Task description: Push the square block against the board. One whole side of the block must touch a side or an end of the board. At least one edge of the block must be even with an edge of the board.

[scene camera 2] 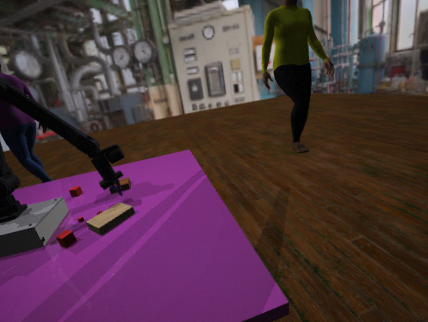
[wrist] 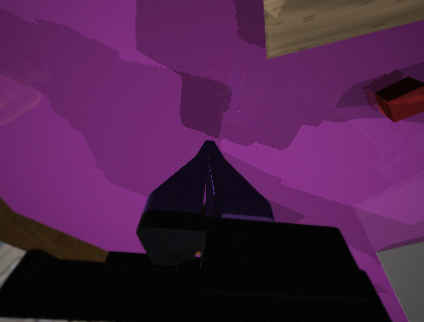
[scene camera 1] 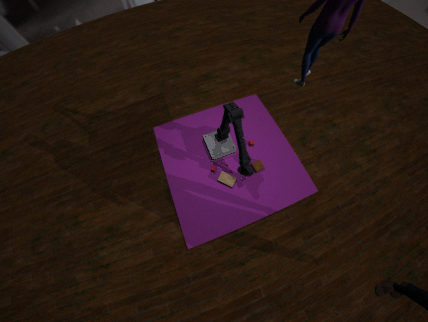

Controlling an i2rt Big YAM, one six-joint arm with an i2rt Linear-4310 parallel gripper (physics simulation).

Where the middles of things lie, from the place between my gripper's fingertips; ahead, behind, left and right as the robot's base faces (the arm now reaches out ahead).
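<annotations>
There is the wooden board [scene camera 2: 103, 222], 1 cm below my hand, and it is also 15 cm to the right of my hand and 4 cm behind it.
</annotations>
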